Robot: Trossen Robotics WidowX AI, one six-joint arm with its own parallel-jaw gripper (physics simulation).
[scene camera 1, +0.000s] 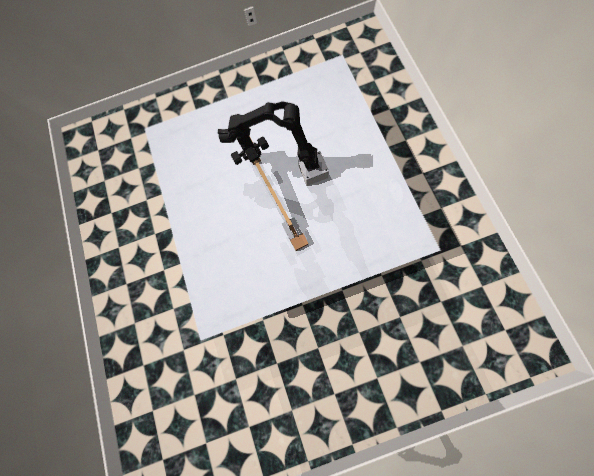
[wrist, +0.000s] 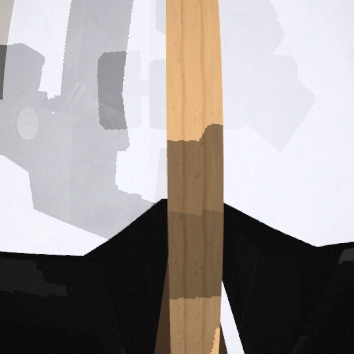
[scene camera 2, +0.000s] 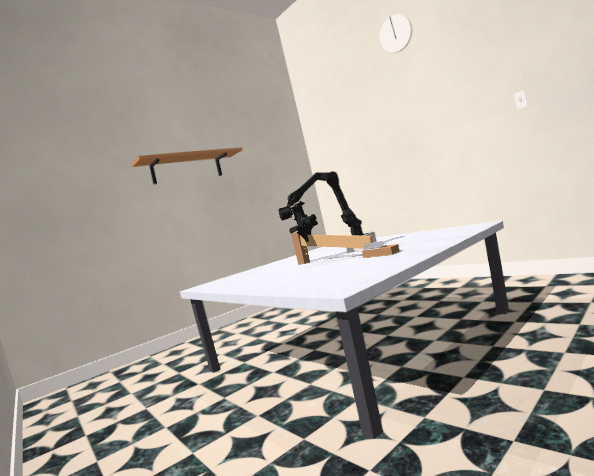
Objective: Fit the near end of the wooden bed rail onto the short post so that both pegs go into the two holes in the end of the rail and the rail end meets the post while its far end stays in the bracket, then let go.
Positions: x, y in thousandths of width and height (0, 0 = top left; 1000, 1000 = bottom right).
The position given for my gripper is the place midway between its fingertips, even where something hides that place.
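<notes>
There is a wooden bed rail (scene camera 2: 578, 507), and my gripper (wrist: 530, 583) grips it. I can see the wooden bed rail (wrist: 549, 326) in the wrist view as well.
</notes>
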